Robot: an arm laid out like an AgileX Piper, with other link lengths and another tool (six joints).
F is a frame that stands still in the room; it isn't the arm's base.
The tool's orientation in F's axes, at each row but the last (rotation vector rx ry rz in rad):
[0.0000, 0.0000, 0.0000]
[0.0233, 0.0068, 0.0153]
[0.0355, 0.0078, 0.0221]
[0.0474, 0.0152, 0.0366]
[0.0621, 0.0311, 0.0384]
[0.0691, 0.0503, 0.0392]
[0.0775, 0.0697, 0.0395]
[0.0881, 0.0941, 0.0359]
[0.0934, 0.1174, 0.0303]
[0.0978, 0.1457, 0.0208]
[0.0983, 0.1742, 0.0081]
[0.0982, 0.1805, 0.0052]
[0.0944, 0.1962, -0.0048]
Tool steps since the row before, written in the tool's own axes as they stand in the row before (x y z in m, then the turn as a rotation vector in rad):
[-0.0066, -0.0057, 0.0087, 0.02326, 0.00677, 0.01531]
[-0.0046, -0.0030, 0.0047, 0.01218, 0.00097, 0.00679]
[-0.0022, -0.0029, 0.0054, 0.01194, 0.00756, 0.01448]
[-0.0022, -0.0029, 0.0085, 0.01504, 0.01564, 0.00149]
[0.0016, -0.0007, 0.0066, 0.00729, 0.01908, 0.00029]
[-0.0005, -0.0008, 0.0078, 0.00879, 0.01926, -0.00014]
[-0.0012, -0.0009, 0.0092, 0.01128, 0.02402, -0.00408]
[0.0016, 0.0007, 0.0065, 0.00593, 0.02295, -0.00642]
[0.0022, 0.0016, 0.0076, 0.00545, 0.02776, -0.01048]
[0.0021, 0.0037, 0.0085, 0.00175, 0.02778, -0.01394]
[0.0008, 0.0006, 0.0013, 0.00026, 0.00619, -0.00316]
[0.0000, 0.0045, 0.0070, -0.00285, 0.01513, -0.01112]
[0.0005, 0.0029, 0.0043, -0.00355, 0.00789, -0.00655]
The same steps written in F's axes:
[-0.0066, -0.0057, 0.0087, 0.02326, 0.00677, 0.01531]
[-0.0045, -0.0032, 0.0047, 0.01221, 0.00100, 0.00673]
[-0.0021, -0.0031, 0.0053, 0.01189, 0.00731, 0.01465]
[-0.0020, -0.0034, 0.0084, 0.01449, 0.01610, 0.00202]
[0.0018, -0.0010, 0.0065, 0.00658, 0.01930, 0.00127]
[-0.0001, -0.0013, 0.0077, 0.00804, 0.01957, 0.00078]
[-0.0005, -0.0016, 0.0092, 0.01007, 0.02471, -0.00293]
[0.0022, 0.0002, 0.0064, 0.00456, 0.02364, -0.00486]
[0.0030, 0.0010, 0.0074, 0.00348, 0.02878, -0.00836]
[0.0033, 0.0029, 0.0084, -0.00068, 0.02903, -0.01123]
[0.0010, 0.0005, 0.0012, -0.00029, 0.00647, -0.00253]
[0.0013, 0.0038, 0.0073, -0.00474, 0.01610, -0.00889]
[0.0014, 0.0025, 0.0044, -0.00465, 0.00846, -0.00497]

